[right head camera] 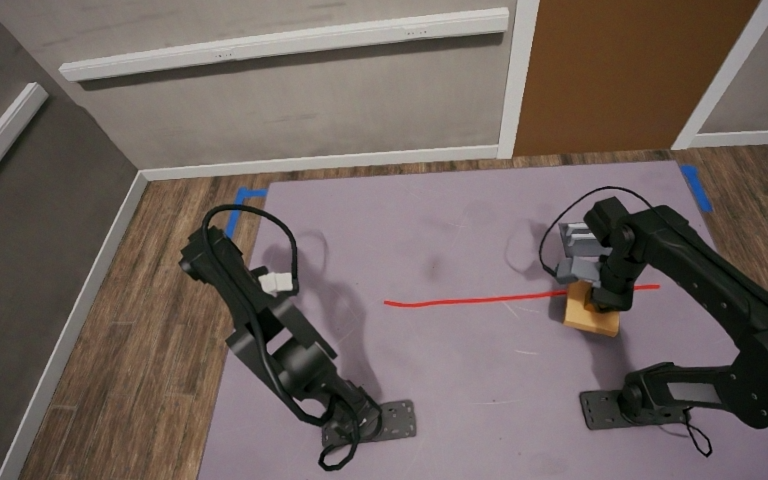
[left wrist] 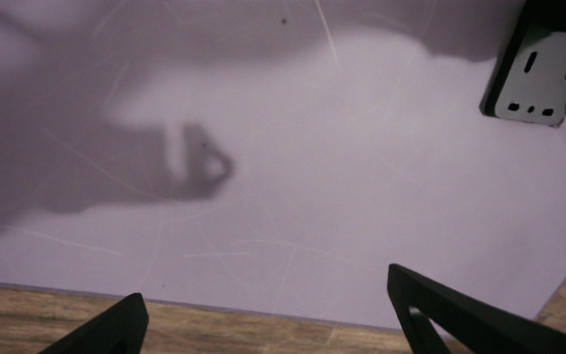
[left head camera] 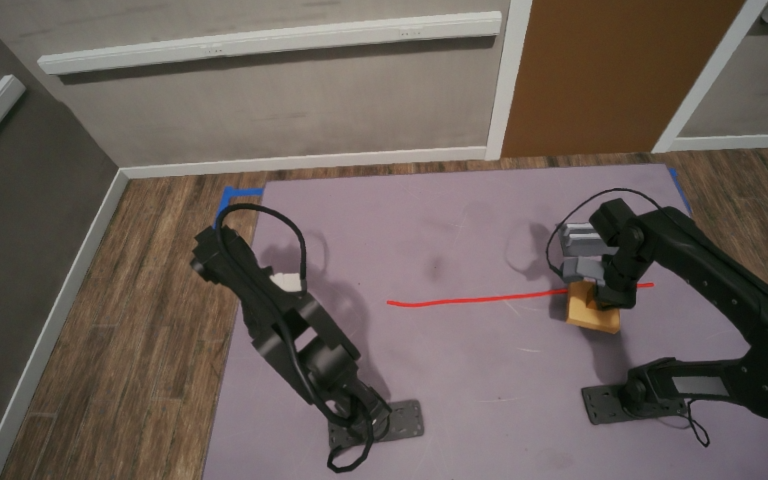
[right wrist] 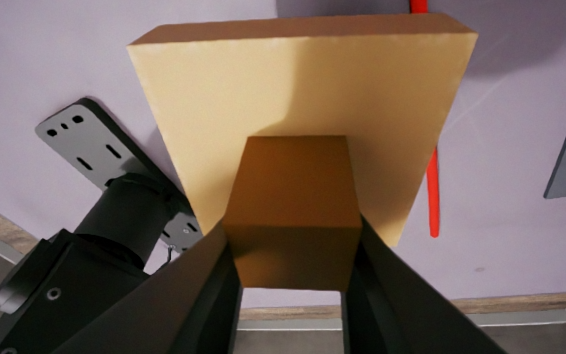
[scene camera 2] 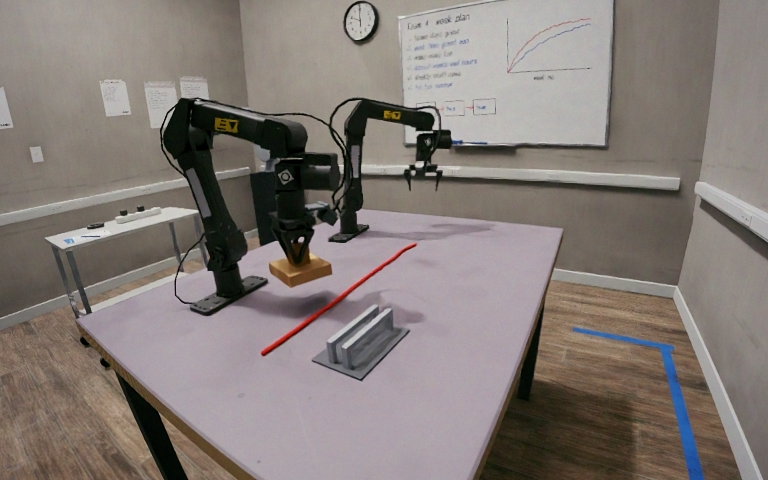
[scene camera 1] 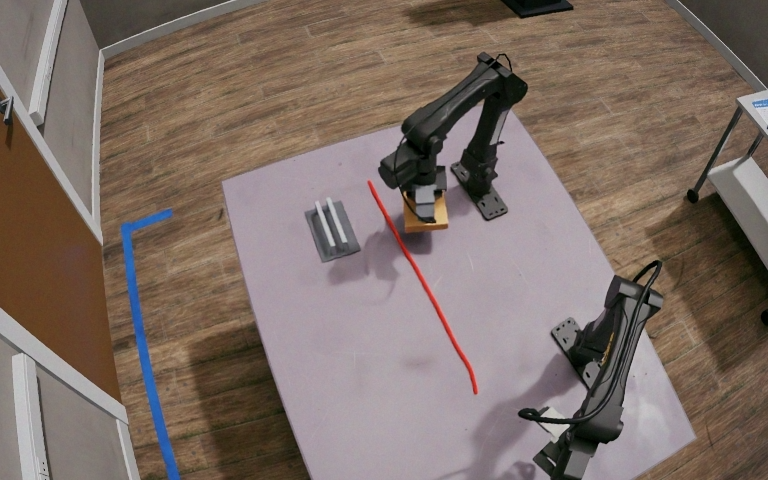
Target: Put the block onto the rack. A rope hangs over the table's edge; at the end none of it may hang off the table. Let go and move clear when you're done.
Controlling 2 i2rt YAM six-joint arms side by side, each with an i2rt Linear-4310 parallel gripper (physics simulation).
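Frame: origin at the left arm's base, x ahead, y left, z up, level; metres.
Seen in the pictures: left gripper, between the fingertips: (left wrist: pixel 269 290) (scene camera 2: pixel 423 191) (scene camera 1: pixel 559 451); right gripper, between the fingertips: (right head camera: pixel 600 304) (left head camera: pixel 601 302) (right wrist: pixel 295 206) (scene camera 2: pixel 294 261); left arm's base, origin of its link: (right head camera: pixel 368 424) (left head camera: pixel 375 424) (scene camera 2: pixel 349 234) (scene camera 1: pixel 581 355); right arm's base, origin of its link: (right head camera: pixel 633 407) (left head camera: pixel 632 402) (right wrist: pixel 147 191) (scene camera 2: pixel 231 295) (scene camera 1: pixel 479 188).
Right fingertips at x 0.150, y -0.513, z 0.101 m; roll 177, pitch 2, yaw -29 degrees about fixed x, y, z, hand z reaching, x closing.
Observation:
Pixels of each thing's top centre, then the offset from my right fingertips to it. Level surfaces: height alone.
- orange block, centre of its top: (right wrist: pixel 288 266) (scene camera 2: pixel 297 245) (right head camera: pixel 599 295) (scene camera 1: pixel 425 197) (left head camera: pixel 601 294) dx +0.005, dy +0.010, dz +0.033 m
- grey rack, centre of its top: (scene camera 2: pixel 361 324) (scene camera 1: pixel 330 221) (right head camera: pixel 600 229) (left head camera: pixel 596 230) dx +0.205, dy -0.097, dz -0.057 m
- purple table, height of its surface: dz -0.102 m
The orange block (left head camera: pixel 578 310) (right head camera: pixel 577 314) (scene camera 1: pixel 413 221) (scene camera 2: pixel 300 275) (right wrist: pixel 215 90) has a wide flat slab and a square knob. My right gripper (scene camera 2: pixel 298 259) (right wrist: pixel 295 206) is shut on its knob and holds the block level, raised above the table. The grey rack (left head camera: pixel 586 244) (scene camera 1: pixel 352 245) (scene camera 2: pixel 370 339), with two upright rails, stands across the rope from the block. The red rope (left head camera: pixel 475 299) (right head camera: pixel 475 299) (scene camera 1: pixel 422 278) (scene camera 2: pixel 339 298) (right wrist: pixel 433 200) lies nearly straight on the table, both ends on it. My left gripper (scene camera 2: pixel 423 183) (left wrist: pixel 269 290) is open and empty, high above the table.
The purple table (scene camera 1: pixel 339 367) (scene camera 2: pixel 453 283) bears both arm bases. In scene camera 2 a white side table (scene camera 2: pixel 130 223) stands behind at the left. The right arm covers part of the rope and rack in the head camera views.

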